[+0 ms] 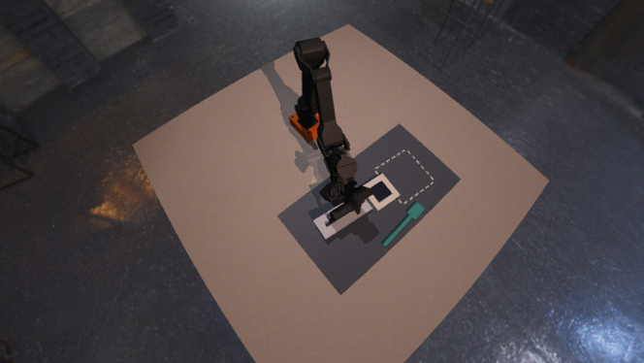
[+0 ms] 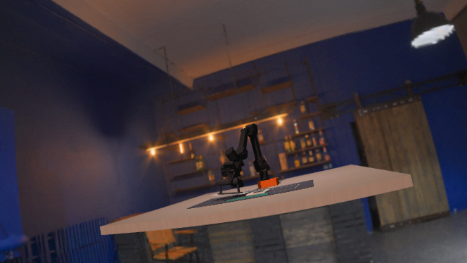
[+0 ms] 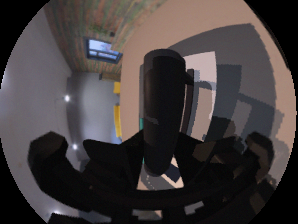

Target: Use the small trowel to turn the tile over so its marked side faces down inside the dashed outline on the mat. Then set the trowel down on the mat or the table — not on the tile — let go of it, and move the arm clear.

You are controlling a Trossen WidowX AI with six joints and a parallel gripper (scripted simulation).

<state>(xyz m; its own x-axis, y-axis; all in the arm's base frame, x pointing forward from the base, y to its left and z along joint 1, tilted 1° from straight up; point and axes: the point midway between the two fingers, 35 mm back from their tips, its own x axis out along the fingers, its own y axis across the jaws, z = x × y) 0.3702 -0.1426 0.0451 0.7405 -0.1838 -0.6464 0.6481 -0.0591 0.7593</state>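
The dark grey mat is 12 cm to the left of my gripper tip and 9 cm below it. From my gripper tip the other things lie so: small teal trowel 14 cm ahead, 13 cm to the left, 7 cm below; square tile 14 cm to the left, 6 cm below.
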